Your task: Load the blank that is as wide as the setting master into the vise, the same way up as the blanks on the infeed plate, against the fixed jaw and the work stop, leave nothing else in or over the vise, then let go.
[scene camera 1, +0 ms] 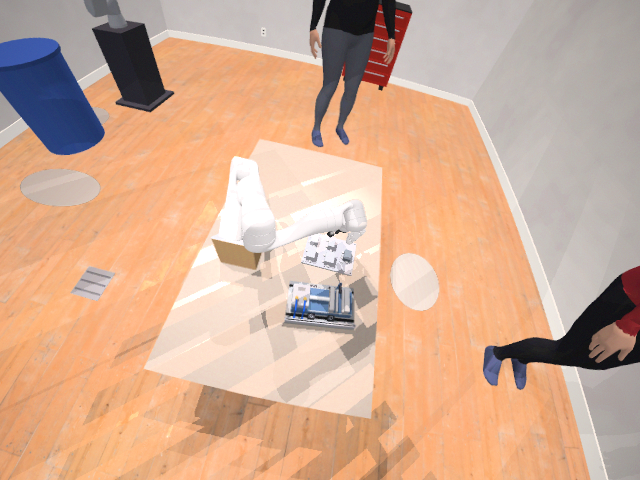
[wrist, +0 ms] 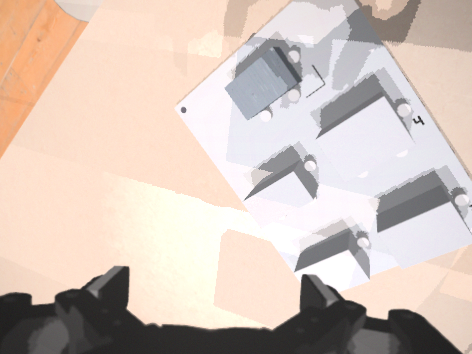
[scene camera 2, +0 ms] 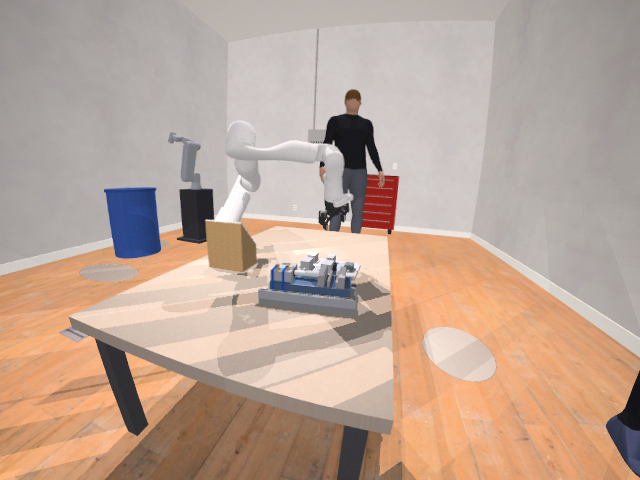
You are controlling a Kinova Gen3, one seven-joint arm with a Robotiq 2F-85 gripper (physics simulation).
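Pixels of known places: gripper, between the fingertips: (wrist: pixel 215 288) (scene camera 2: pixel 334 225); arm's base, origin of its link: (scene camera 1: pixel 231 237) (scene camera 2: pixel 224 228).
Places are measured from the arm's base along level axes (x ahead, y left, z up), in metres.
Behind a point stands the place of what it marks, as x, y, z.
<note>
The infeed plate (scene camera 1: pixel 321 266) {0.404, 0.073, -0.160} (wrist: pixel 207 117) {0.524, 0.236, -0.159} lies on the table behind the vise. In the wrist view it bears a blue-grey block (wrist: pixel 262 85) {0.514, 0.163, -0.134}, near a corner mark, and several light blanks: two larger (wrist: pixel 365 137) {0.434, 0.115, -0.123} (wrist: pixel 425 235) {0.340, 0.116, -0.123} and two smaller (wrist: pixel 282 190) {0.428, 0.197, -0.123} (wrist: pixel 332 267) {0.343, 0.199, -0.123}. White pins stand beside them. Which block is the setting master I cannot tell. The vise (scene camera 1: pixel 321 308) {0.448, -0.148, -0.107} (scene camera 2: pixel 307 301) {0.467, -0.209, -0.137} stands nearer the front, its upright grey jaws at its right part; whether anything is between them is too small to tell. My gripper (scene camera 2: pixel 333 222) {0.433, 0.196, 0.021} (wrist: pixel 215 288) {0.433, 0.196, 0.021} is open and empty, above the table near the plate.
The arm's wooden base block (scene camera 1: pixel 236 253) {0.036, -0.044, -0.042} (scene camera 2: pixel 224 245) {0.031, -0.044, -0.060} stands left of the plate. Two blue uprights (scene camera 1: pixel 295 307) {0.343, -0.191, -0.059} (scene camera 2: pixel 283 277) {0.381, -0.195, -0.080} stand on the vise's left part. The table edge (wrist: pixel 45 85) {0.677, 0.400, -0.167} shows at upper left in the wrist view. People stand off the table, behind and at right.
</note>
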